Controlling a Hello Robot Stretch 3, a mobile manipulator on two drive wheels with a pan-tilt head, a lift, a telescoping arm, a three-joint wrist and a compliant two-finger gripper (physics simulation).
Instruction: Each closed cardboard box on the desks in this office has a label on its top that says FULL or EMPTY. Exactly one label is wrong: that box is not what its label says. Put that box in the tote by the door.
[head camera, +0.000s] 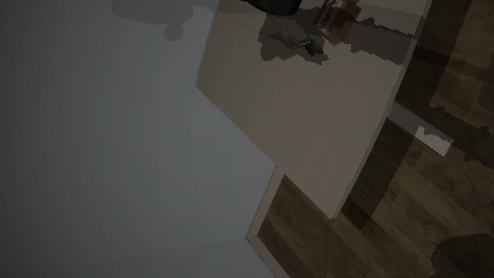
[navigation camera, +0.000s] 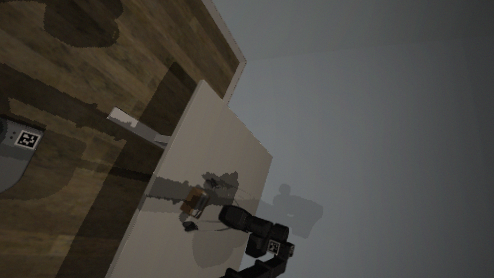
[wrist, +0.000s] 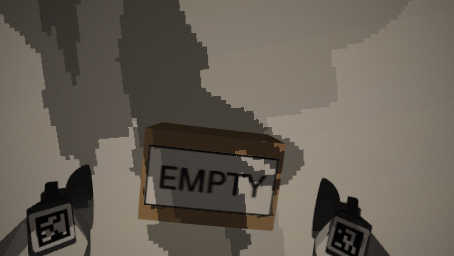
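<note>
A brown cardboard box with a label reading EMPTY on its top is at the pale desk; it looks to be resting on the desk top. In the wrist view it sits a little askew, low in the middle. My gripper is open, with one finger on each side of the box and a visible gap on both sides. In the head camera the box and gripper are partly cut off by the top edge. The tote does not show.
The desk's long edge drops to the wooden floor. A pale desk foot sticks out below it. A grey wall stands behind the desk. Part of my base shows at the left of the navigation view.
</note>
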